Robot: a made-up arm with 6 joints.
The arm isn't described. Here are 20 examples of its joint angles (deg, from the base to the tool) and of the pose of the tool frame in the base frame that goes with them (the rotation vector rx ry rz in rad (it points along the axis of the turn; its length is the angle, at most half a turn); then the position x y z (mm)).
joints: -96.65 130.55 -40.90 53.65 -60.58 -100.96
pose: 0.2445 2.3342 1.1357 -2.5 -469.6 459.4
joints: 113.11 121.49 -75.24 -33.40 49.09 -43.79
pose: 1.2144 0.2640 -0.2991 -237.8 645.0 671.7
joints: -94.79 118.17 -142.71 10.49 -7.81 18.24
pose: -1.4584 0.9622 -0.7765 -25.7 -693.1 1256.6
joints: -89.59 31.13 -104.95 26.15 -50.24 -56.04
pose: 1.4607 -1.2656 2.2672 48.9 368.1 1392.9
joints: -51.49 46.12 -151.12 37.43 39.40 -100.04
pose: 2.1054 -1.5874 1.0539 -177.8 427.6 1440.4
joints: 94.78 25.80 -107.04 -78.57 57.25 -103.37
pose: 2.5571 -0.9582 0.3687 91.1 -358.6 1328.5
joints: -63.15 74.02 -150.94 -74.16 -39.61 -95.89
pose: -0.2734 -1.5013 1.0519 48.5 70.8 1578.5
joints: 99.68 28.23 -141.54 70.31 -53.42 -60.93
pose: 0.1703 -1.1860 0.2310 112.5 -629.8 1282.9
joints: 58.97 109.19 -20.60 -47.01 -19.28 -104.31
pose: 1.1270 0.8022 0.1132 154.5 310.8 550.4
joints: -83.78 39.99 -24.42 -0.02 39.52 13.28
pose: -0.2860 1.1539 0.4017 44.8 -115.8 864.4
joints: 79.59 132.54 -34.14 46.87 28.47 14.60
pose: 0.4312 -1.6635 -2.5857 21.3 373.5 439.0
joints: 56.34 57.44 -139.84 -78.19 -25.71 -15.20
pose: -2.2056 -0.2121 -1.4662 -139.6 -160.1 1541.4
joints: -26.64 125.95 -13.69 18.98 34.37 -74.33
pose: -0.0431 0.3093 3.0840 231.3 -7.7 501.9
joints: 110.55 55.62 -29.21 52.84 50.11 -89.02
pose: 0.8511 1.2701 -1.0220 -157.7 201.6 888.9
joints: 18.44 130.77 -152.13 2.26 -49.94 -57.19
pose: -2.4210 0.1650 -0.7226 741.1 303.6 1201.1
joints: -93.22 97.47 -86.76 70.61 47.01 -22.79
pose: -0.6578 0.3721 0.2668 84.9 -589.3 1041.9
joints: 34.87 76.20 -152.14 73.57 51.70 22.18
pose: -0.7912 -1.8394 1.7785 -10.0 131.0 1541.7
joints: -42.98 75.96 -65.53 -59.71 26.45 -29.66
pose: 1.5170 -2.2509 -1.2835 338.4 -287.6 1083.6
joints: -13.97 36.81 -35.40 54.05 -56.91 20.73
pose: -1.0067 -0.4515 -0.3740 160.3 -2.7 1014.1
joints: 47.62 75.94 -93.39 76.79 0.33 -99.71
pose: -2.4186 -0.6471 0.9026 225.2 368.6 1331.3
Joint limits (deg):
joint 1: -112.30..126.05
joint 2: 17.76..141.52
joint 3: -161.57..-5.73
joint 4: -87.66..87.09
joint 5: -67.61..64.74
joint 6: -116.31..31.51
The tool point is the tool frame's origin. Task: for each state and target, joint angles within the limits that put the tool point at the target. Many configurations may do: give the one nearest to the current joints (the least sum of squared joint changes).
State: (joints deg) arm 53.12 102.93 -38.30 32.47 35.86 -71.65
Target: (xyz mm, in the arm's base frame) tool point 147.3 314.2 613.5
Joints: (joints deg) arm 52.64 100.58 -22.88 30.74 37.49 -71.46
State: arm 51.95 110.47 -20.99 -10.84 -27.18 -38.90
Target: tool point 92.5 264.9 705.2
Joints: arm 66.59 74.40 -11.10 -10.70 -29.48 -40.31
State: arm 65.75 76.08 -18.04 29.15 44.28 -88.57
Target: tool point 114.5 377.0 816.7
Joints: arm 61.78 77.88 -37.24 30.94 42.01 -88.09
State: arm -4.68 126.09 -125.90 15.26 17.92 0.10
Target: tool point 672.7 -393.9 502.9
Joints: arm -34.46 141.52 -90.12 15.28 6.40 -0.05
